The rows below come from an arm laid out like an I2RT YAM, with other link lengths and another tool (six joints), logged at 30 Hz.
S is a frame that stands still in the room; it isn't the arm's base.
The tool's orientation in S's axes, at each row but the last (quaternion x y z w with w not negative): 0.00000, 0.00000, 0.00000, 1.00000; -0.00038, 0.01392, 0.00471, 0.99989; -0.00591, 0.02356, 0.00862, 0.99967; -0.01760, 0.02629, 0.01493, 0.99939; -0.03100, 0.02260, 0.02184, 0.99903; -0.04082, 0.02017, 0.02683, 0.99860; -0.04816, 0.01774, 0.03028, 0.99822; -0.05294, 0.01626, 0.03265, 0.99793
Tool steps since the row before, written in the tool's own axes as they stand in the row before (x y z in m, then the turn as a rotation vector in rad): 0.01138, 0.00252, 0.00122, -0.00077, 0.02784, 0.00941; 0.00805, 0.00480, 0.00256, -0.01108, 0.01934, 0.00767; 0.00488, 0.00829, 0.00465, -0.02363, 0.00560, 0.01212; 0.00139, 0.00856, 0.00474, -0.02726, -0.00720, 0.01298; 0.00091, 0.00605, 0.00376, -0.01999, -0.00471, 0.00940; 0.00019, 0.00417, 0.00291, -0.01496, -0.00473, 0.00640; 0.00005, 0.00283, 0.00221, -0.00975, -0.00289, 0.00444; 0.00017, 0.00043, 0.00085, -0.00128, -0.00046, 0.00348
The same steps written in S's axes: 0.01138, 0.00252, 0.00122, -0.00077, 0.02784, 0.00941; 0.00807, 0.00488, 0.00233, -0.01104, 0.01924, 0.00796; 0.00495, 0.00843, 0.00432, -0.02313, 0.00535, 0.01316; 0.00137, 0.00876, 0.00436, -0.02631, -0.00751, 0.01465; 0.00080, 0.00631, 0.00334, -0.01933, -0.00495, 0.01059; 0.00007, 0.00440, 0.00255, -0.01442, -0.00496, 0.00739; -0.00005, 0.00303, 0.00193, -0.00940, -0.00301, 0.00507; 0.00017, 0.00053, 0.00079, -0.00114, -0.00017, 0.00355
